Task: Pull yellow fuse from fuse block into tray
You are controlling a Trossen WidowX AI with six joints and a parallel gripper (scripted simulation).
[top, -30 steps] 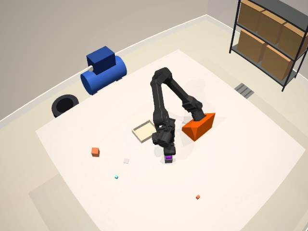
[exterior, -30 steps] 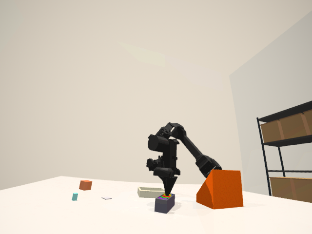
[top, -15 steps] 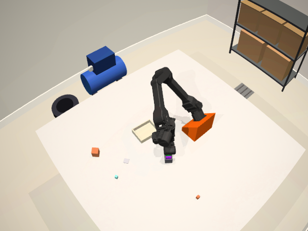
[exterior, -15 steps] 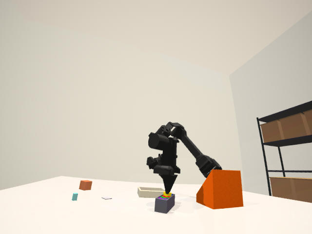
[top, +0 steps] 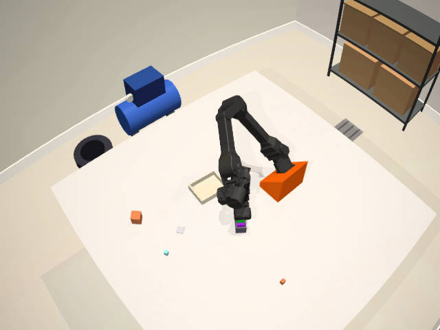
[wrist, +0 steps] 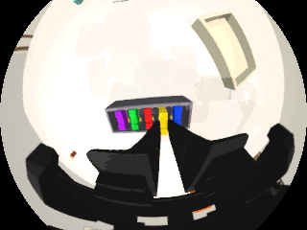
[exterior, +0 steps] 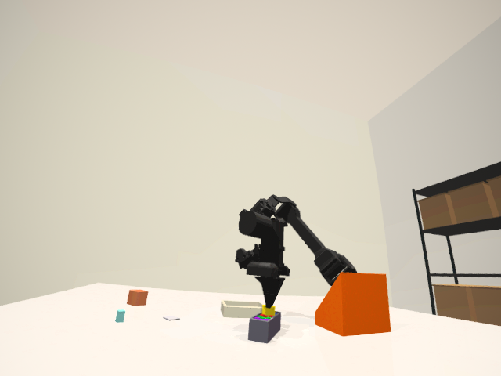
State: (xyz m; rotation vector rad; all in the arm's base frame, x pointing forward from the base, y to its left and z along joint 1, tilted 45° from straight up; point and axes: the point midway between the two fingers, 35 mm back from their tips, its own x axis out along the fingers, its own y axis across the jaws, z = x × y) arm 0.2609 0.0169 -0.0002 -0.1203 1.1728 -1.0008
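Now: the tray 180 mm to the right of my gripper tip, 50 mm below it and 10 mm ahead of it. Also, from my gripper tip: orange cube (330 mm ahead, 240 mm to the right, 30 mm below); cyan block (330 mm ahead, 40 mm to the right, 40 mm below); yellow fuse (10 mm below).
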